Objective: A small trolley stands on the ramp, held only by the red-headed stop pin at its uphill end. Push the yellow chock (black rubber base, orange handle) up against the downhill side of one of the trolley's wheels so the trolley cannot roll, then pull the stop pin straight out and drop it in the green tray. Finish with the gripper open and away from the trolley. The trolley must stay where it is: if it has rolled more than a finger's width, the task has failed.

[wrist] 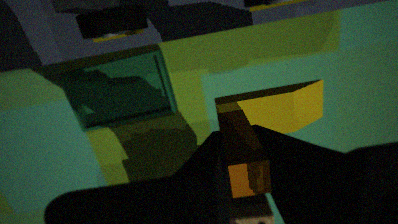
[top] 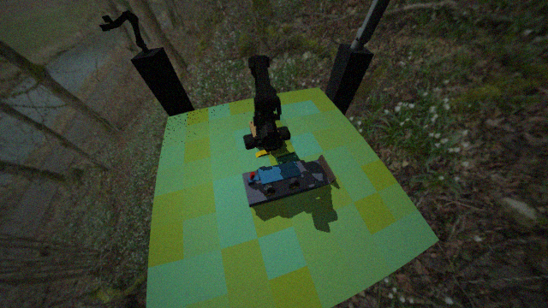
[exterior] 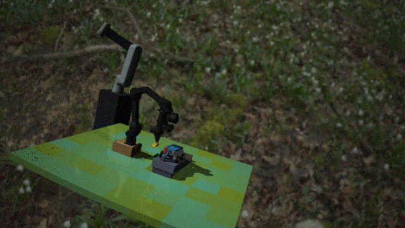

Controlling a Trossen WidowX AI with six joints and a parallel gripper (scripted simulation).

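My gripper tip is 12 cm short of the red-headed stop pin, 8 cm to the left of it and 3 cm above it. From my gripper tip the other things lie so: blue trolley 12 cm ahead, 3 cm to the left, 5 cm below; yellow chock 1 cm ahead, 2 cm to the right, 1 cm below; grey ramp 12 cm ahead, 4 cm to the left, 11 cm below.
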